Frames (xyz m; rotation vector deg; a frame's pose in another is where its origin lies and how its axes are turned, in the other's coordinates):
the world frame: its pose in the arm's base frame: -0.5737 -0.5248 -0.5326 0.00 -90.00 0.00
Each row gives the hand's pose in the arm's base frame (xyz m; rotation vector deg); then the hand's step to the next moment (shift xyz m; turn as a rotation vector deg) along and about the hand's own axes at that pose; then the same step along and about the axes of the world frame.
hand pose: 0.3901 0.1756 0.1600 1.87 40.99 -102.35
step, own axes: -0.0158 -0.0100 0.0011 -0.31 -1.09 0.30
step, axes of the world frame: 0.0112 0.0147 0.0030 0.85 0.30 0.75
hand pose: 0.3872 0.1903 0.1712 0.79 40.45 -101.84
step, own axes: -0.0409 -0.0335 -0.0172 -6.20 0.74 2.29
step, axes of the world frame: 0.0156 0.0488 0.0216 3.75 4.23 -3.50
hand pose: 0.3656 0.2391 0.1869 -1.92 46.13 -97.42
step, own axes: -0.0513 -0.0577 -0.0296 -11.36 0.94 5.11
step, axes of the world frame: 0.0274 0.0629 0.0461 7.78 7.33 -6.46
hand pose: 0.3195 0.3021 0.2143 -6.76 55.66 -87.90
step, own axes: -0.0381 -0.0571 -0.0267 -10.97 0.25 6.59
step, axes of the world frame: 0.0357 0.0399 0.0506 8.99 6.18 -6.70
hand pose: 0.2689 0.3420 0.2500 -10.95 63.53 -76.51
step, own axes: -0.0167 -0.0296 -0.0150 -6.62 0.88 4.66
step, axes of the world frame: 0.0212 0.0120 0.0280 5.28 3.63 -5.02
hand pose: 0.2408 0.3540 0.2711 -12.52 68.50 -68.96
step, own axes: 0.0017 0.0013 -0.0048 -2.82 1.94 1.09
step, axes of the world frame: -0.0039 0.0013 0.0032 0.79 2.59 -2.36
